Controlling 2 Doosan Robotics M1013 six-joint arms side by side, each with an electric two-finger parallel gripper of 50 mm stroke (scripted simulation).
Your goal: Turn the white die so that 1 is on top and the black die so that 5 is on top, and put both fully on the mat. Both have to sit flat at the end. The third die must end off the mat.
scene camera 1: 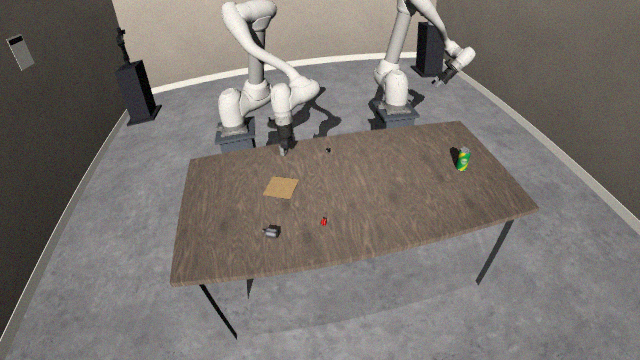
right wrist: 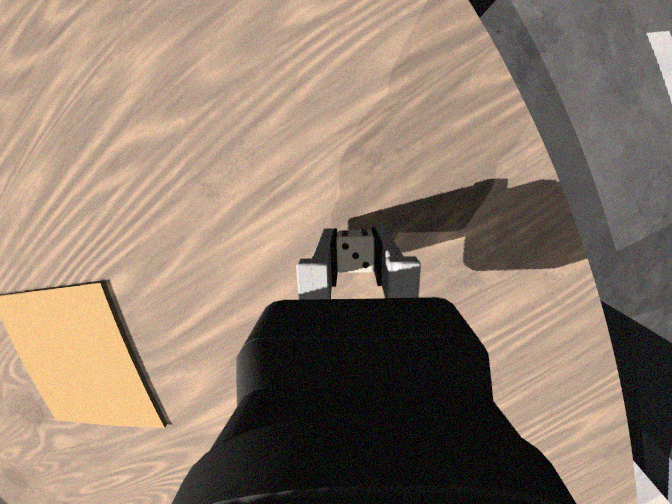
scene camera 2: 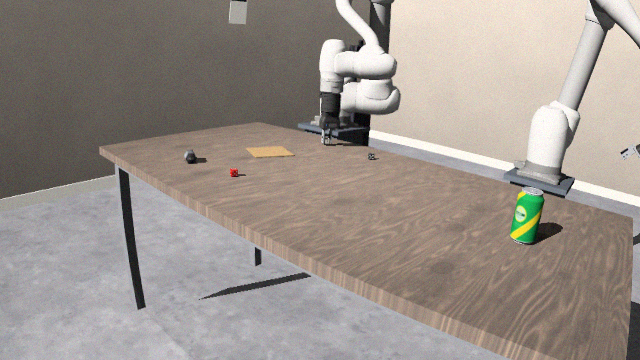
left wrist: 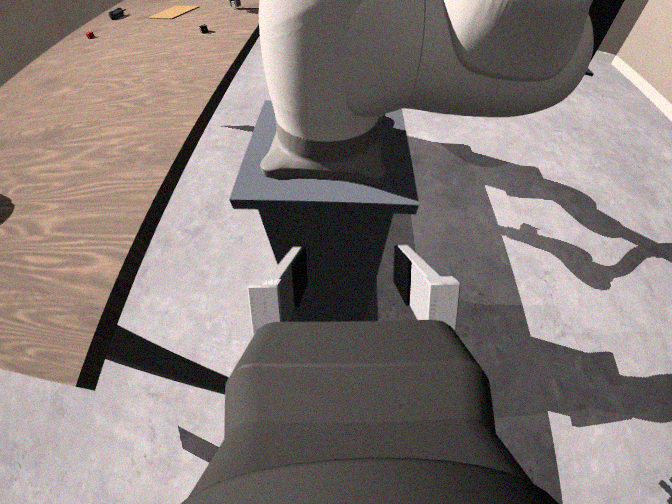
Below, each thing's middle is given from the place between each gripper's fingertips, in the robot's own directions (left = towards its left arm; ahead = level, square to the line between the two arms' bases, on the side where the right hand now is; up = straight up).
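The white die [right wrist: 355, 248] is 10 mm below my right hand. As for the tan mat [right wrist: 70, 340], it is 30 mm below my right hand, 40 mm to the right of it and 260 mm ahead of it.
The tan mat is 70 cm ahead of my left hand, 115 cm to the right of it and 16 cm below it. With the white die as the reference, my left hand is 14 cm above it, 43 cm short of it and 111 cm to the left of it.
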